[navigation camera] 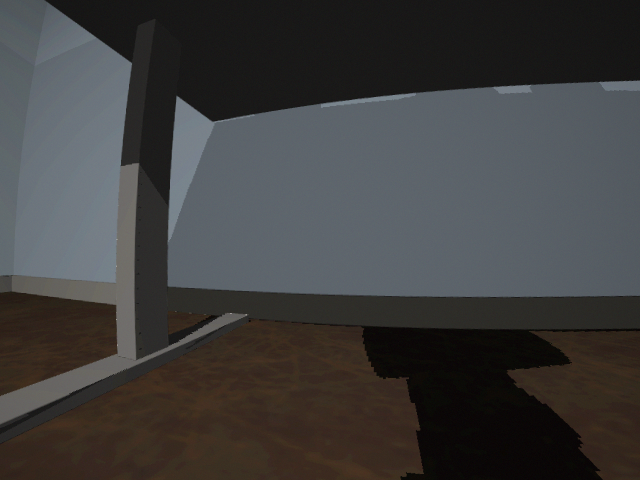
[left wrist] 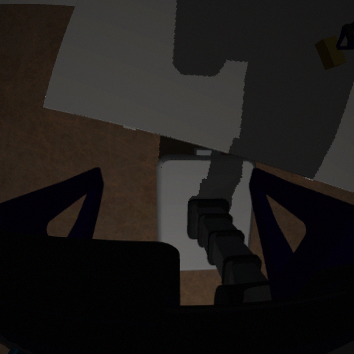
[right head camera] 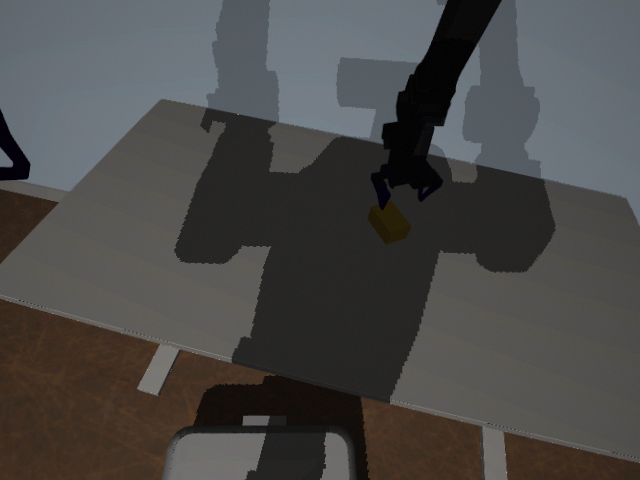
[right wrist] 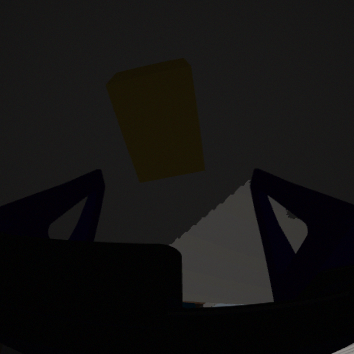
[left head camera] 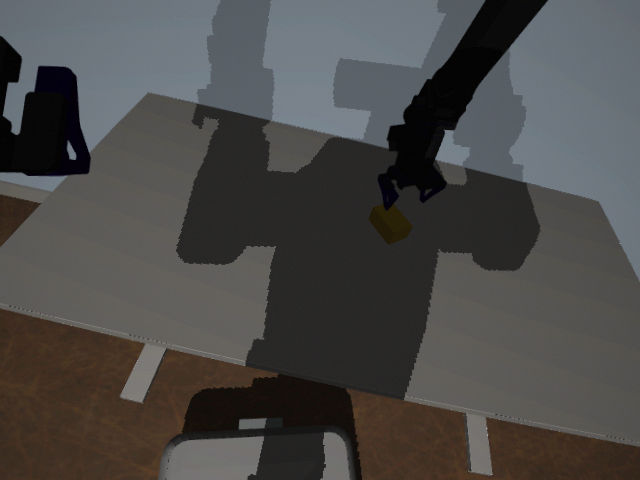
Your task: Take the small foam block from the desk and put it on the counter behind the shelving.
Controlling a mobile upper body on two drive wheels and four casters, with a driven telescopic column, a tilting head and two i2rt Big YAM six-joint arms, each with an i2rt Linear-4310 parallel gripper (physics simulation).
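Places are measured from the left arm's base along level axes (x up, y right, z ahead), in metres.
Pixels of known places: left gripper, fingertip midpoint: [left wrist: 175,175] [left head camera: 21,164]; right gripper, fingertip midpoint: [left wrist: 348,46] [right head camera: 400,204] [right wrist: 177,177] [left head camera: 403,205].
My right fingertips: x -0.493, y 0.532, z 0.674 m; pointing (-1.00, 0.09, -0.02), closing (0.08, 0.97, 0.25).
Behind a point stands the place of what it marks.
A small yellow foam block [left head camera: 392,223] @(x -0.541, y 0.516, z 0.657 m) [right head camera: 391,222] @(x -0.541, y 0.521, z 0.659 m) [left wrist: 330,53] @(x -0.541, y 0.502, z 0.662 m) [right wrist: 160,122] @(x -0.541, y 0.520, z 0.687 m) lies on the white desk [left head camera: 506,351] @(x -0.586, y 0.720, z 0.348 m) [right head camera: 496,356] @(x -0.586, y 0.702, z 0.350 m) [left wrist: 125,65] @(x -0.586, y -0.106, z 0.581 m), in the robot's shadow. My right gripper [left head camera: 406,205] @(x -0.493, y 0.532, z 0.674 m) [right head camera: 401,203] @(x -0.493, y 0.532, z 0.674 m) [right wrist: 177,177] @(x -0.493, y 0.532, z 0.674 m) is open and empty. In the head views one fingertip overlaps the block's far corner. In the right wrist view the block shows beyond the fingertips, a little left of the middle between them. My left gripper [left wrist: 175,175] @(x -0.140, y 0.009, z 0.335 m) is open and empty, high above the robot's base, and partly shows at the left head view's left edge. The counter and the shelving do not show.
The robot's pale base [left head camera: 217,457] @(x -1.047, y 0.110, z 0.253 m) [right head camera: 217,454] @(x -1.047, y 0.105, z 0.246 m) [left wrist: 175,215] @(x -1.046, y 0.061, z 0.015 m) stands at the desk's near edge. The desk's feet [left head camera: 143,372] [right head camera: 159,369] reach out over the brown floor. A desk leg [navigation camera: 126,258] @(x -1.097, y -0.127, z 0.771 m) stands left in the navigation view, with a blue-grey wall [navigation camera: 413,206] @(x -0.952, y 0.505, z 1.082 m) behind the desk.
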